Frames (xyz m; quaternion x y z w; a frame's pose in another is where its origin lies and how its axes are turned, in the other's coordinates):
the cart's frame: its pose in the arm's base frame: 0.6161 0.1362 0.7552 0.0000 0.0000 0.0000 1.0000
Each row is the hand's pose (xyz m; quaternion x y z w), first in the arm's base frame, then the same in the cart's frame.
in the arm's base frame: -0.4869 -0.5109 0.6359 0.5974 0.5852 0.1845 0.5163
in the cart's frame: -1.1030 -0.6471 -0.1193 0.5974 0.5852 0.1845 0.5163
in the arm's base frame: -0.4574 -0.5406 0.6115 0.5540 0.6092 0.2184 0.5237
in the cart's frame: -1.0735 -0.6768 -0.1437 0.5540 0.6092 0.2184 0.5237
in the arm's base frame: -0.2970 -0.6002 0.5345 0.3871 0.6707 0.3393 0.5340
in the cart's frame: -0.9131 -0.7364 -0.2207 0.3871 0.6707 0.3393 0.5340
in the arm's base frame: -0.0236 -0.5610 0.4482 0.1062 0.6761 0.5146 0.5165
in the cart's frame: -0.6397 -0.6972 -0.3070 0.1062 0.6761 0.5146 0.5165
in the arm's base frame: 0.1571 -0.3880 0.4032 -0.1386 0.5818 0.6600 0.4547
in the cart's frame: -0.4590 -0.5242 -0.3520 -0.1386 0.5818 0.6600 0.4547
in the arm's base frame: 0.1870 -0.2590 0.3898 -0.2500 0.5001 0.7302 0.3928
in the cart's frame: -0.4291 -0.3952 -0.3654 -0.2500 0.5001 0.7302 0.3928
